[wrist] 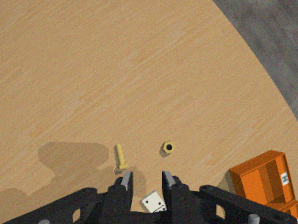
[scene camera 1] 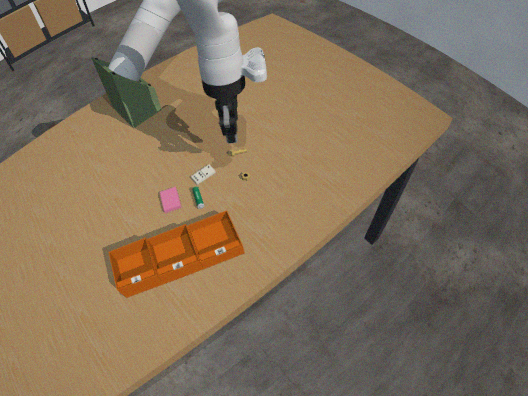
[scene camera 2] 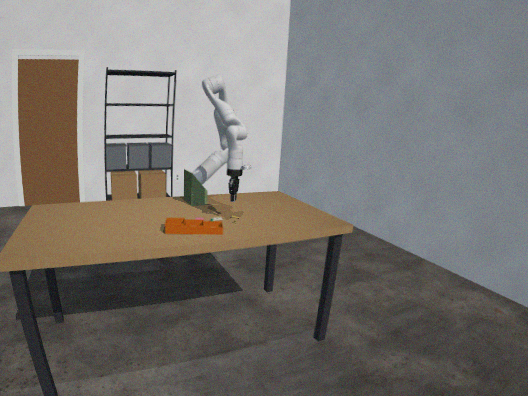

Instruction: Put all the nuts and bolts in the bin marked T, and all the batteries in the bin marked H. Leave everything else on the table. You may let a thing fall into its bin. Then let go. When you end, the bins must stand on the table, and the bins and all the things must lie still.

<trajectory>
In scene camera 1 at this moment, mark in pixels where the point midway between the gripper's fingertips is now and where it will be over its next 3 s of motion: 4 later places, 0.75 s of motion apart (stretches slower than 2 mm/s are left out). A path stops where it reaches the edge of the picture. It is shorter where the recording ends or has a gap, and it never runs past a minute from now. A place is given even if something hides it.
My gripper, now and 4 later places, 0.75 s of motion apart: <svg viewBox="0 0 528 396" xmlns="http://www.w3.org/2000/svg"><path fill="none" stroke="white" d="M232 135L236 129L236 134L238 147L239 152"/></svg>
</trajectory>
